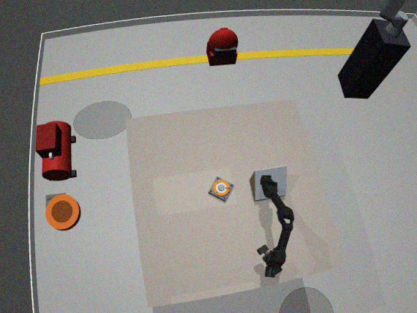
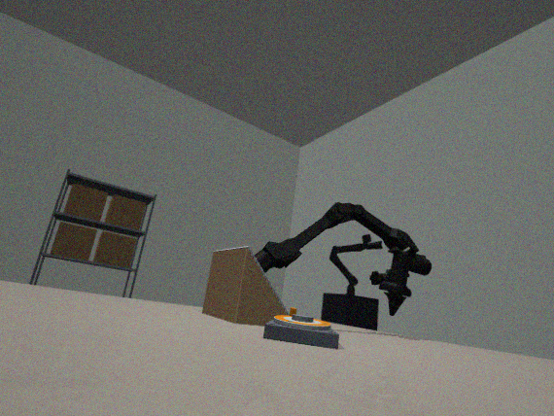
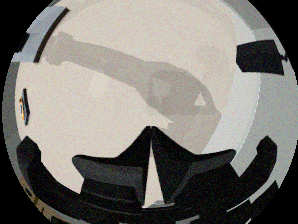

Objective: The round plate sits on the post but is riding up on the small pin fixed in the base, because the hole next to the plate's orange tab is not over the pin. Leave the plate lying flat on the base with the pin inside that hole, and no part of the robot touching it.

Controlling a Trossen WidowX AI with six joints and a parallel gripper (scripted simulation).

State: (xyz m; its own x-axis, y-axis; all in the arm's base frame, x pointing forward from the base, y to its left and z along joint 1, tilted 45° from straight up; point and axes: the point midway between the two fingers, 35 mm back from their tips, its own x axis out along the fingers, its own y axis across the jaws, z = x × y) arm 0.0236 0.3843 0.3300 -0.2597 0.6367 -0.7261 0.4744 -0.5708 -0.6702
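Right now the grey square base is 49 cm to the right of my gripper tip, 25 cm ahead of it and 4 cm below it.
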